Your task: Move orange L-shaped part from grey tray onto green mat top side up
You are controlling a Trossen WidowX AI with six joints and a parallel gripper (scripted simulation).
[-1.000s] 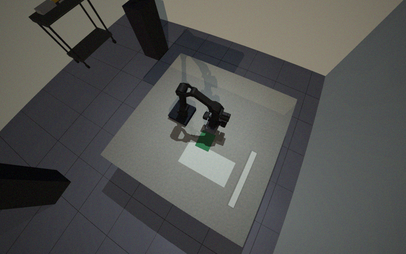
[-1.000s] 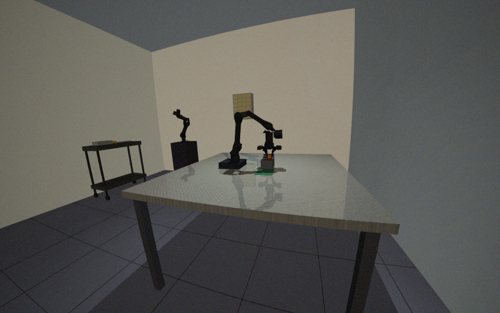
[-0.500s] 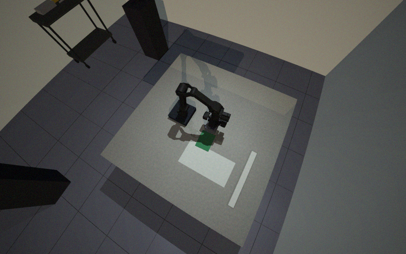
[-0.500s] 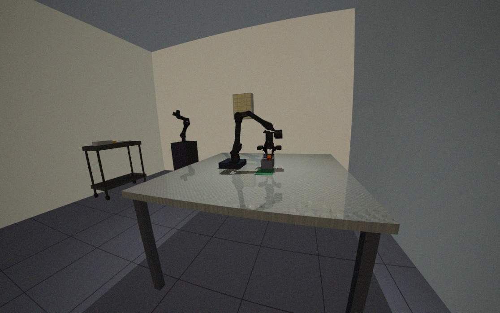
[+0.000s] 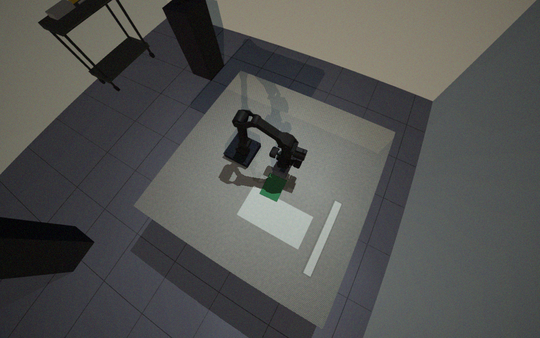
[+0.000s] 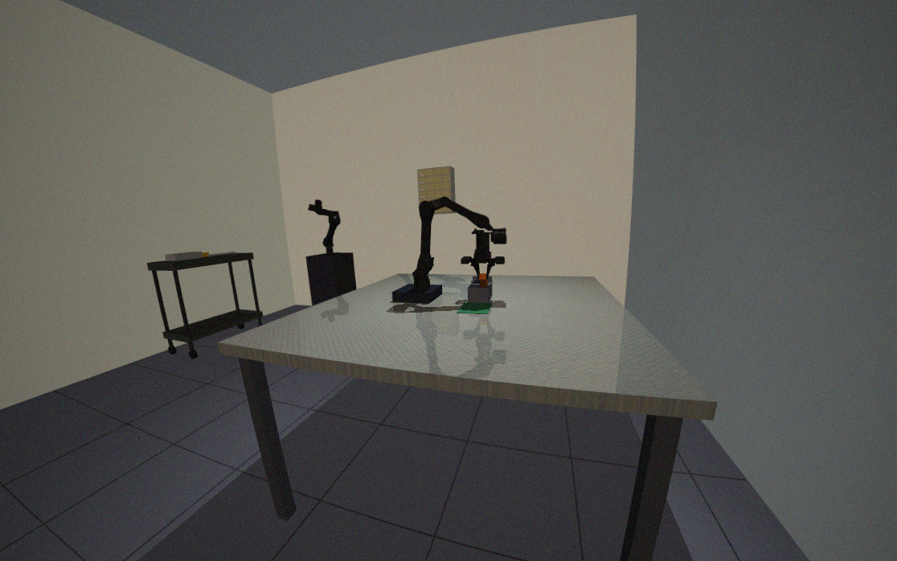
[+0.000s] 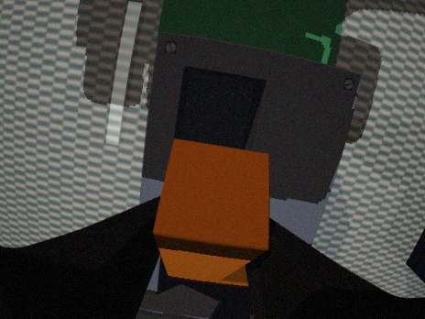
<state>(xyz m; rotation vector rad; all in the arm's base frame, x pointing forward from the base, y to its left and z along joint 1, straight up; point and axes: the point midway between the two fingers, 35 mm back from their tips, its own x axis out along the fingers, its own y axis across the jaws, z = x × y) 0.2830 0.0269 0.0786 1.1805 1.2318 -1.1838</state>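
The green mat lies 140 mm to the right of my gripper tip, 100 mm below it and 10 mm behind it. Also, from my gripper tip: orange L-shaped part 30 mm to the left, 30 mm below, 20 mm behind.
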